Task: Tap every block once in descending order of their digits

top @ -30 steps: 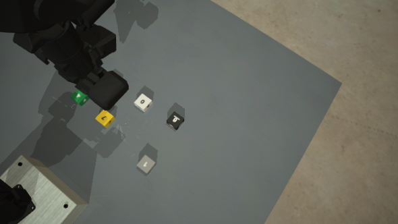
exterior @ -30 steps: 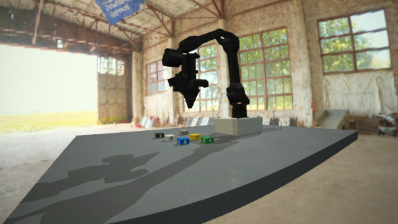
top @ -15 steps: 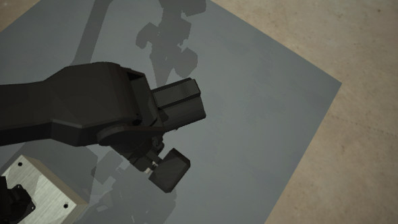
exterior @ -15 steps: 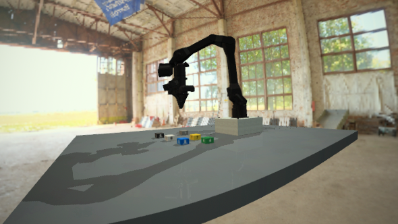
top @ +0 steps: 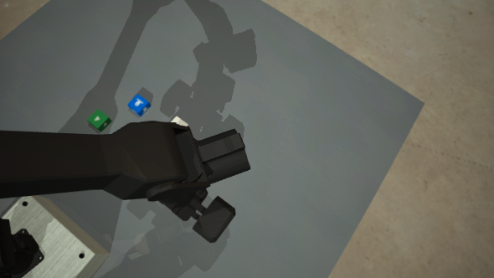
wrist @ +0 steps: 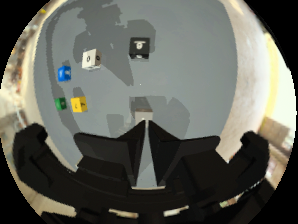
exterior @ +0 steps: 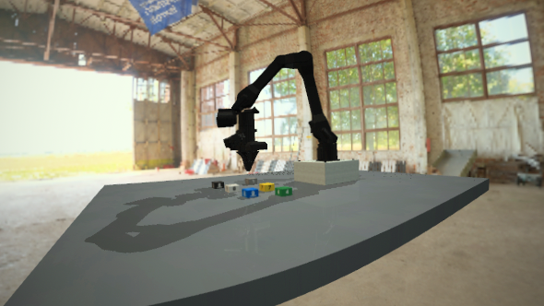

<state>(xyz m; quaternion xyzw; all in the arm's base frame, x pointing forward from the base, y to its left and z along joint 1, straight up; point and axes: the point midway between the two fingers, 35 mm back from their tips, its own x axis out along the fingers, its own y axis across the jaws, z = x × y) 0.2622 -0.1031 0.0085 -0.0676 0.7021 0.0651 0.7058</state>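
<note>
My gripper tip is 30 mm above the grey block and 10 mm past it. From my gripper tip the other things lie so: white block (130 mm to the left, 80 mm ahead, 30 mm below); then yellow block (160 mm to the left, 30 mm below, 10 mm behind); then black block (110 mm ahead, 40 mm to the left, 30 mm below).
</note>
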